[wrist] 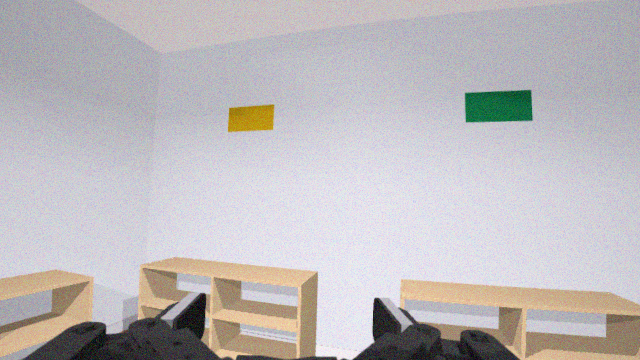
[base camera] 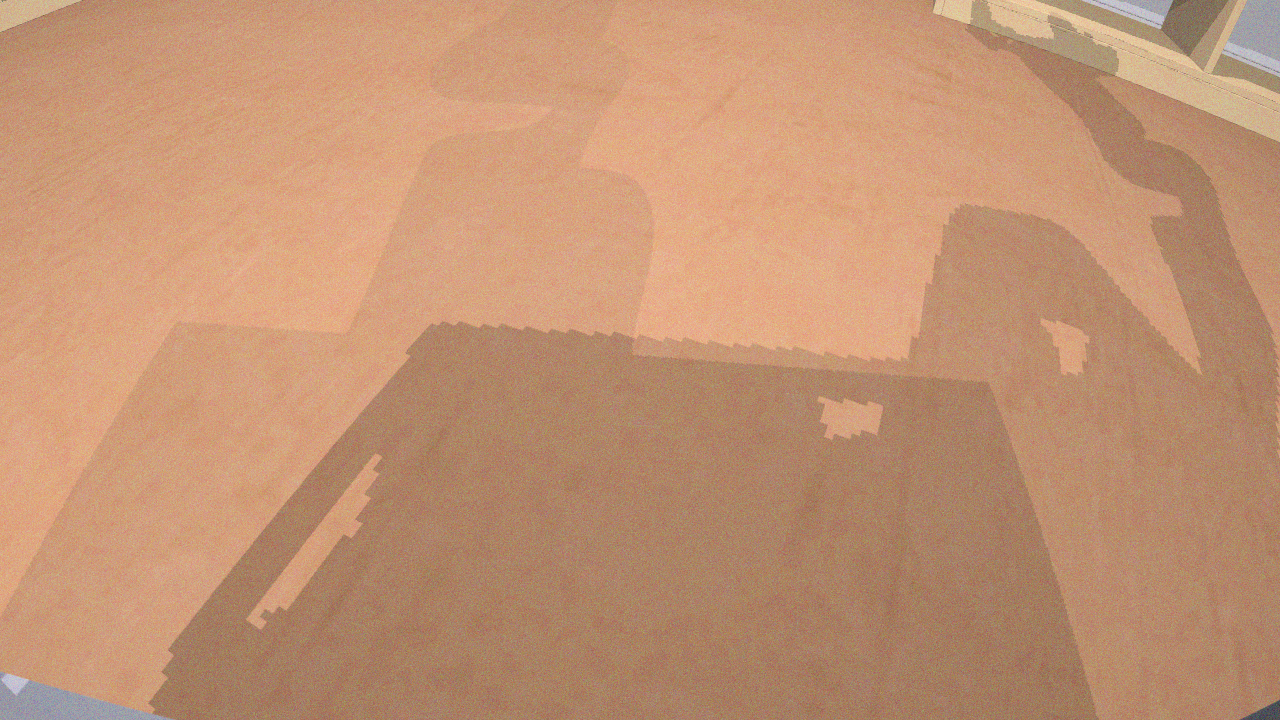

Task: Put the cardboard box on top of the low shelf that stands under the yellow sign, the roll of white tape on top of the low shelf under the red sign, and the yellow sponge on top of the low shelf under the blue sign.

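Places are measured from the arm's base along level axes (x ahead, y left, z up), in millimetres.
Pixels of known places: gripper, fingertip midpoint: (wrist: 290, 315).
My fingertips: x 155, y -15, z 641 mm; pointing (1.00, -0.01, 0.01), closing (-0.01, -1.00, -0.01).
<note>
Behind a point stands the place of what it marks.
In the wrist view a yellow sign (wrist: 251, 118) {z 1352, x 2358, y 343 mm} hangs on the wall, left of the middle. A low wooden shelf (wrist: 235, 268) {z 213, x 2168, y 379 mm} stands under it, its top bare where it shows. My gripper (wrist: 290, 315) {z 641, x 155, y -15 mm} is open at the bottom of the wrist view, with wall and shelf seen behind and between its fingers. The cardboard box, the white tape, the yellow sponge, the red sign and the blue sign do not show in either view.
A green sign (wrist: 498, 106) {z 1352, x 1722, y -1318 mm} hangs to the right above another low shelf (wrist: 505, 294) {z 213, x 1533, y -1206 mm}. A third low shelf (wrist: 45, 281) {z 213, x 1682, y 1336 mm} stands at the far left. In the base camera view, shadows fall on the brown floor (base camera: 760, 223) {z -397, x 637, y -119 mm}, and a shelf base (base camera: 1074, 44) {z -362, x 1459, y -901 mm} shows at the upper right.
</note>
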